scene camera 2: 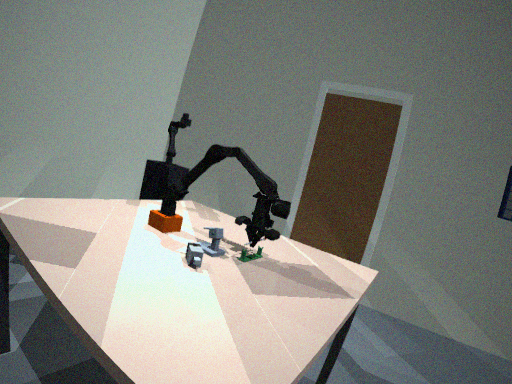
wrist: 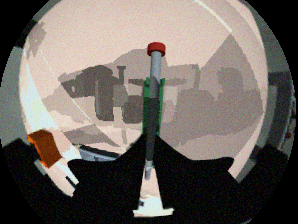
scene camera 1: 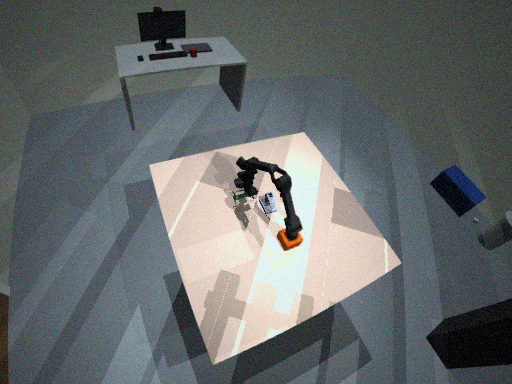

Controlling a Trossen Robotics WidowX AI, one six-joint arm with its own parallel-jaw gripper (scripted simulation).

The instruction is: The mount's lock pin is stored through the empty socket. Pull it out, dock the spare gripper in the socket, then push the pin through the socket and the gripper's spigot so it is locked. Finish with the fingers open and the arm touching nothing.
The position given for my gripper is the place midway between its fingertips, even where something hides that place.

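My gripper is visible to me both in scene camera 2, at (scene camera 2: 251, 247), and in the wrist view, at (wrist: 149, 136). It holds a lock pin (wrist: 156, 50).
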